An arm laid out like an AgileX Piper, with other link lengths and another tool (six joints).
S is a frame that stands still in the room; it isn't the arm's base.
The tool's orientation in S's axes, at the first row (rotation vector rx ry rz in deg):
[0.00 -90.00 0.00]
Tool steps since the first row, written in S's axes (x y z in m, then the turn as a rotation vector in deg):
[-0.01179 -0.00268 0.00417 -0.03 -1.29 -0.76]
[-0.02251 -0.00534 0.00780 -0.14 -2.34 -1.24]
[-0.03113 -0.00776 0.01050 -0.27 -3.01 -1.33]
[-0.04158 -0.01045 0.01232 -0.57 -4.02 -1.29]
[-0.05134 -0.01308 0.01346 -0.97 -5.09 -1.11]
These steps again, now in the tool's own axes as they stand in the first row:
[0.00417 -0.00268 0.01179 -0.76 -1.29 0.03]
[0.00780 -0.00534 0.02251 -1.24 -2.34 0.14]
[0.01050 -0.00776 0.03113 -1.33 -3.01 0.27]
[0.01232 -0.01045 0.04158 -1.29 -4.02 0.57]
[0.01346 -0.01308 0.05134 -1.11 -5.09 0.97]

